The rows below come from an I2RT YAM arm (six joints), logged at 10 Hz.
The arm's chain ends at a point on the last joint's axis. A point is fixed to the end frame.
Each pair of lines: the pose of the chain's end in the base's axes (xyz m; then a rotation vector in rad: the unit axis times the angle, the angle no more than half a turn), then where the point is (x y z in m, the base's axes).
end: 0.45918 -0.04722 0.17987 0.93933 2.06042 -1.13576
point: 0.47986 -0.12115 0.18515
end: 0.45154 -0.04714 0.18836 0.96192 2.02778 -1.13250
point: 0.47098 -0.12131 0.19487
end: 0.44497 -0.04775 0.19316 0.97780 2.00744 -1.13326
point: 0.46344 -0.12210 0.20043
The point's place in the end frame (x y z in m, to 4 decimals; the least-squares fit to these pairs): -0.0375 -0.0141 0.0657
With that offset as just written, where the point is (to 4 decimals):
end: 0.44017 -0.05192 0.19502 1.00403 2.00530 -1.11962
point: 0.4576 -0.1266 0.2014
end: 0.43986 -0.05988 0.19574 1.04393 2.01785 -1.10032
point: 0.4557 -0.1351 0.2000
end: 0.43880 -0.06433 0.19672 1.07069 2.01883 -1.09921
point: 0.4532 -0.1398 0.2002
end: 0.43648 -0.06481 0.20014 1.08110 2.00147 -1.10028
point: 0.4502 -0.1404 0.2043
